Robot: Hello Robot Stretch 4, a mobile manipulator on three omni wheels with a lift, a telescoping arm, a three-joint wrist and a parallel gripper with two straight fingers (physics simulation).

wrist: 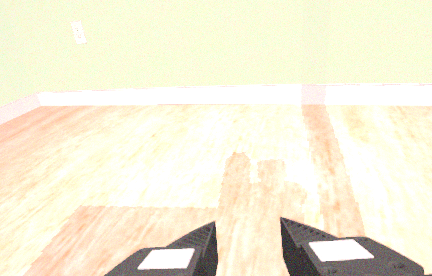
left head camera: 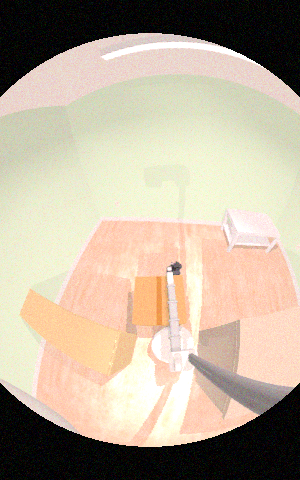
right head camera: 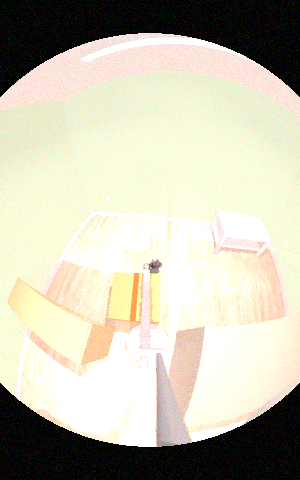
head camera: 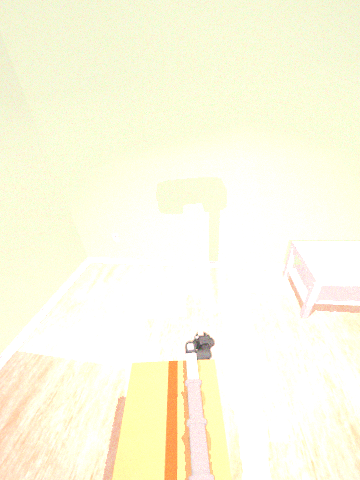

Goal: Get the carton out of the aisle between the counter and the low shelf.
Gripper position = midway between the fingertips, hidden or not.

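Gripper (wrist: 248,239). Carton (head camera: 153,431), (left head camera: 150,307) and (right head camera: 124,304); out of frame in the wrist view. Counter (right head camera: 214,370). Small white table (right head camera: 236,230) and (left head camera: 247,227).
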